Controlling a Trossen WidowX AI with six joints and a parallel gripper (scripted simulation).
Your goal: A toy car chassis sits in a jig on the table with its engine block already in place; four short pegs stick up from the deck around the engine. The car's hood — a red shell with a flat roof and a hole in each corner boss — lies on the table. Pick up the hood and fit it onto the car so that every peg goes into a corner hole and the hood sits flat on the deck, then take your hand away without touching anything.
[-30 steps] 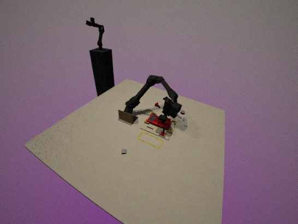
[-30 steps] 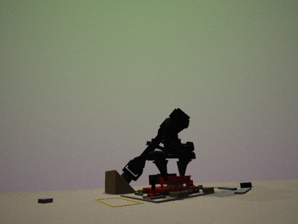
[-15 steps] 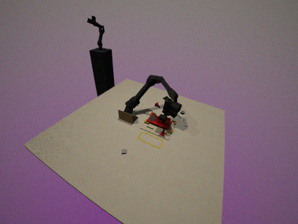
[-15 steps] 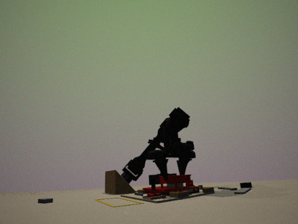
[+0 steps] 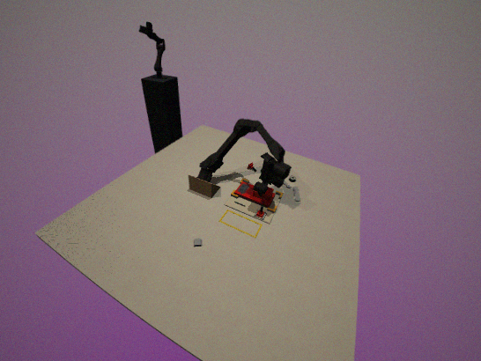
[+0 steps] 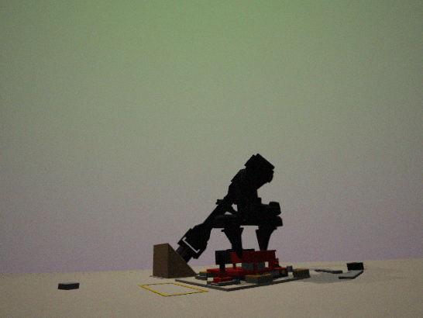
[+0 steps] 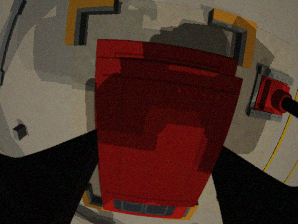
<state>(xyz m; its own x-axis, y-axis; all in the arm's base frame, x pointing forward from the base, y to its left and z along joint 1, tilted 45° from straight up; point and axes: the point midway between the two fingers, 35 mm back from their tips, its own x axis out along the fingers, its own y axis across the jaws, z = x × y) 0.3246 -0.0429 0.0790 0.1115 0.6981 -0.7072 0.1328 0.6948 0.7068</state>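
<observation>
My gripper tip is 30 mm above the grey engine block. From my gripper tip the other things lie so: red hood right at my gripper tip.
</observation>
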